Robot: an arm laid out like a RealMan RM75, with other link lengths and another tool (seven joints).
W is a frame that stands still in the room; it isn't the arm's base.
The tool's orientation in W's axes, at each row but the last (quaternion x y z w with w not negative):
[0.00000 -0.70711 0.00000 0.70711]
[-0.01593 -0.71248 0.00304 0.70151]
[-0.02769 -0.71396 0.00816 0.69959]
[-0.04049 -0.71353 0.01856 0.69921]
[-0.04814 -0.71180 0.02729 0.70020]
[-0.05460 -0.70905 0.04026 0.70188]
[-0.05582 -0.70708 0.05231 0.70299]
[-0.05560 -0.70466 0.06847 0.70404]
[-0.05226 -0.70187 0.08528 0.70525]
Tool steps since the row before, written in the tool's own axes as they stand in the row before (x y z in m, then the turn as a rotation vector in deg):
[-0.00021 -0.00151 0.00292 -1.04 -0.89 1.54]
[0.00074 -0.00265 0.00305 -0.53 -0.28 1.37]
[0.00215 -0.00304 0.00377 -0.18 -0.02 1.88]
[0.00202 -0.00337 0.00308 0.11 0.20 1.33]
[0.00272 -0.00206 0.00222 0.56 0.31 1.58]
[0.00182 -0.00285 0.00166 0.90 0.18 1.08]
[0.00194 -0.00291 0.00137 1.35 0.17 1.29]
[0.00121 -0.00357 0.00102 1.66 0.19 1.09]
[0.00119 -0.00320 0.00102 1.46 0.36 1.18]
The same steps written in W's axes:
[-0.00292 -0.00151 -0.00021 -1.54 -0.89 -1.04]
[-0.00311 -0.00257 0.00076 -1.37 -0.27 -0.54]
[-0.00390 -0.00282 0.00222 -1.88 0.02 -0.22]
[-0.00322 -0.00309 0.00223 -1.32 0.25 0.06]
[-0.00232 -0.00169 0.00288 -1.58 0.41 0.50]
[-0.00174 -0.00255 0.00217 -1.08 0.32 0.86]
[-0.00140 -0.00257 0.00235 -1.30 0.38 1.30]
[-0.00096 -0.00332 0.00182 -1.10 0.46 1.60]
[-0.00087 -0.00295 0.00180 -1.20 0.58 1.37]

